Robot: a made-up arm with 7 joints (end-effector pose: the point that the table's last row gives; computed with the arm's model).
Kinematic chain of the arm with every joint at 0, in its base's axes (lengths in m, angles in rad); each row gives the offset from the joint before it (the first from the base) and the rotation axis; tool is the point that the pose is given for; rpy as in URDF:
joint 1: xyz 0 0 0.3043 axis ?
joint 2: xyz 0 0 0 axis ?
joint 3: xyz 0 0 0.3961 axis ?
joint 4: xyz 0.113 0 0 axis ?
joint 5: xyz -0.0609 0 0.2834 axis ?
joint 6: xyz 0 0 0 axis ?
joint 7: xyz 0.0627 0 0 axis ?
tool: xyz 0 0 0 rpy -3.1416 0 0
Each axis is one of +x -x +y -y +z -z.
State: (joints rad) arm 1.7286 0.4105 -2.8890 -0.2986 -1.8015 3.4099 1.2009
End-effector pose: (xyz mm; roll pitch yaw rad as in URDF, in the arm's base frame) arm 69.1 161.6 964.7 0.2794 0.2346 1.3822
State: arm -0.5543 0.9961 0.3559 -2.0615 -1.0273 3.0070 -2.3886
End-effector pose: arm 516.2 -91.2 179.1 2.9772 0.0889 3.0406
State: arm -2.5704 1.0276 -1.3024 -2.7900 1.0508 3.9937 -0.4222
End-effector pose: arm -308.2 123.6 377.0 1.3706 -0.6764 3.1004
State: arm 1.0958 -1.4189 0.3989 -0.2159 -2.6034 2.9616 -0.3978
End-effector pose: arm -384.1 -540.2 549.3 -1.1055 -1.0042 2.3288
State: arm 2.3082 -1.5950 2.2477 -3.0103 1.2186 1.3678 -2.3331
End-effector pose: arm -79.0 -150.3 159.4 -2.1810 0.5316 -1.3401
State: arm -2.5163 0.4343 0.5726 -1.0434 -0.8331 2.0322 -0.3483
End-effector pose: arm -308.8 -489.1 756.3 2.3327 -0.2815 -1.4533
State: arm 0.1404 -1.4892 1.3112 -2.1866 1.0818 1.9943 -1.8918
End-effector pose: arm -302.6 374.2 458.1 2.6509 0.4331 2.8855
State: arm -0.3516 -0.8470 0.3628 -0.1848 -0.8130 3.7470 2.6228
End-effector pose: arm -413.7 213.2 774.3 1.1303 -0.7587 -1.9338
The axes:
joint 1: +z
joint 2: +y
joint 3: +z
joint 4: -y
joint 5: +z
joint 6: -y
joint 7: -z

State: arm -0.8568 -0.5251 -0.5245 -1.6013 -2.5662 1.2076 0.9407
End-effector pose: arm -112.9 -235.4 902.2 -0.1765 -1.1342 -0.3559
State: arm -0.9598 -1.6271 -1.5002 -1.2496 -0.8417 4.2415 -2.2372
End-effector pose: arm -559.7 273.7 316.2 0.7995 -0.4101 -1.9037
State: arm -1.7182 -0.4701 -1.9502 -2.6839 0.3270 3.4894 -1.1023
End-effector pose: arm -266.9 264.2 429.9 2.9776 -0.6439 -3.0299
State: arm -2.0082 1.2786 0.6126 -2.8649 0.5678 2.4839 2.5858
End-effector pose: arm 58.0 -231.2 87.8 1.3433 -0.8999 2.7741
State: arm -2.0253 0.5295 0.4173 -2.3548 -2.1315 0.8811 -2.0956
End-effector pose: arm -74.5 -456.9 299.8 -0.9517 -0.0658 1.6918
